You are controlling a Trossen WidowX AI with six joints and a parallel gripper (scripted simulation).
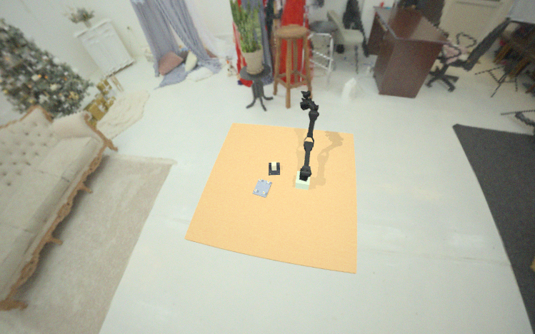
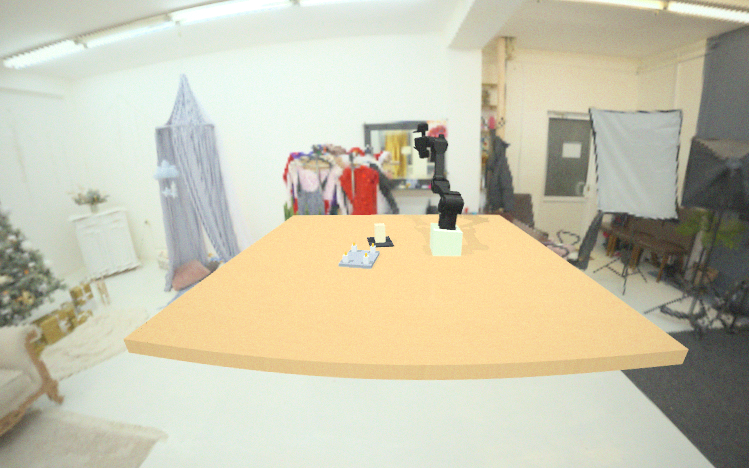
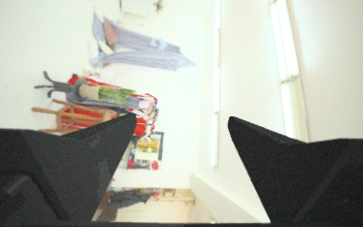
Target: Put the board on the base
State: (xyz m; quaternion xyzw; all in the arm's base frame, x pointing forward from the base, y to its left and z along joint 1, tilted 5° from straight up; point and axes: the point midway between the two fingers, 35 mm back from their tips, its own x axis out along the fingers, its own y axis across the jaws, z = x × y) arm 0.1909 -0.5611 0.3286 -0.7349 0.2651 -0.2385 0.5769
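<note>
The black board is 9 cm ahead of my gripper tip, 52 cm to the left of it and 43 cm below it. From my gripper tip the other things lie so: grey base 12 cm ahead, 73 cm to the left, 44 cm below.
</note>
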